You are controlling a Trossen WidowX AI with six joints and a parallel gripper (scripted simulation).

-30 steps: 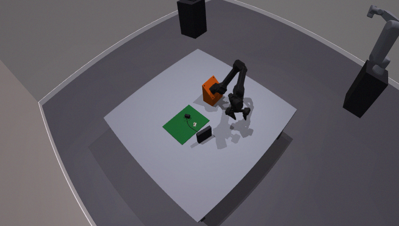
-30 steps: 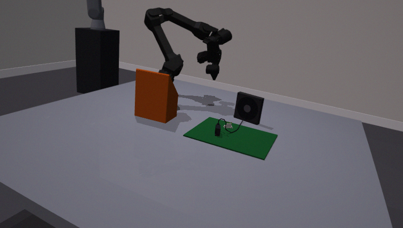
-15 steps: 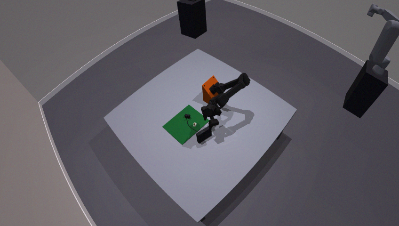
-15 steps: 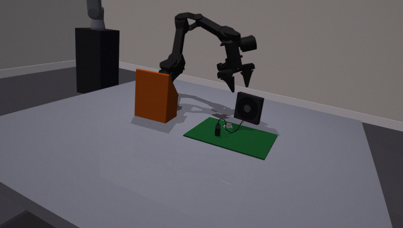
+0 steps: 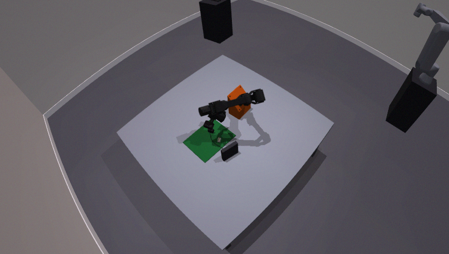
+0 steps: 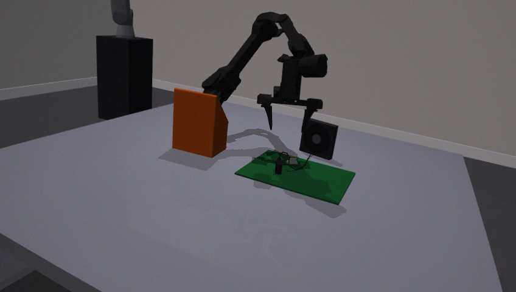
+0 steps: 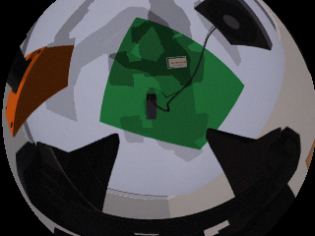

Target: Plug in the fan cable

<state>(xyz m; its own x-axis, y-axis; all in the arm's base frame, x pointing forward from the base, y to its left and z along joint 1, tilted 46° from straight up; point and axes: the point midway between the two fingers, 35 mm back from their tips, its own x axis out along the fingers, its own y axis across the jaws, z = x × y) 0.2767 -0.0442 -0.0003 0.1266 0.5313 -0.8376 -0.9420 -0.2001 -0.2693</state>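
Right now the dark plug is 11 cm below my gripper tip and 2 cm to the right of it. The rest, counted from my gripper tip: green board (14 cm below, 5 cm ahead, 1 cm to the left); then black fan (20 cm to the left, 7 cm below, 6 cm ahead).
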